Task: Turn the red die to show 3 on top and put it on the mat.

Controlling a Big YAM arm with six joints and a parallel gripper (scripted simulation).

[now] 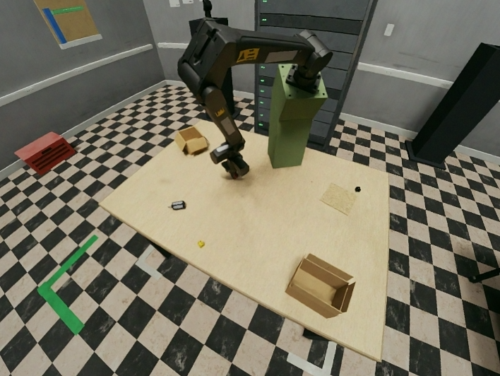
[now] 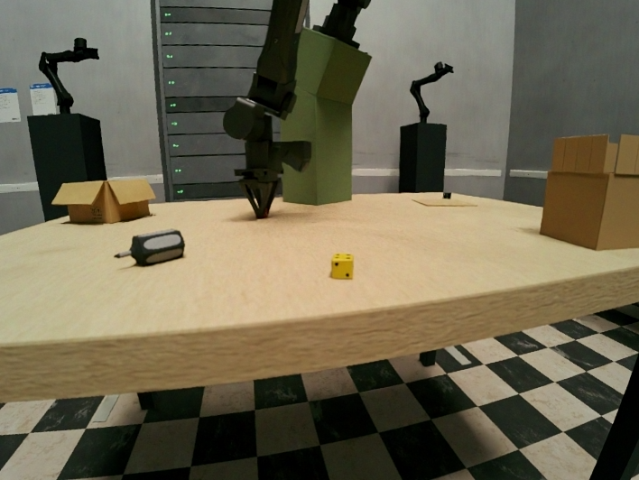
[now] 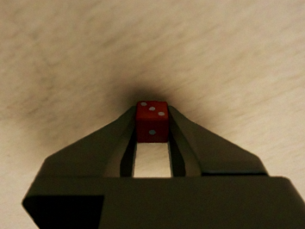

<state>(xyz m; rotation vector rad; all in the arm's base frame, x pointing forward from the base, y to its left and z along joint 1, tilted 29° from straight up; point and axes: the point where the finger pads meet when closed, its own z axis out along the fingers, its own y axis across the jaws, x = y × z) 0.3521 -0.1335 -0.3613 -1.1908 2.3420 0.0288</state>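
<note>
The tan mat lies 8 cm behind my hand, 52 cm to the left of it and 1 cm below it. Also, from my hand: black-handled tool: 27 cm ahead, 16 cm to the right, 1 cm above; then yellow die: 38 cm ahead, 5 cm to the left; then red die: right at my hand.
</note>
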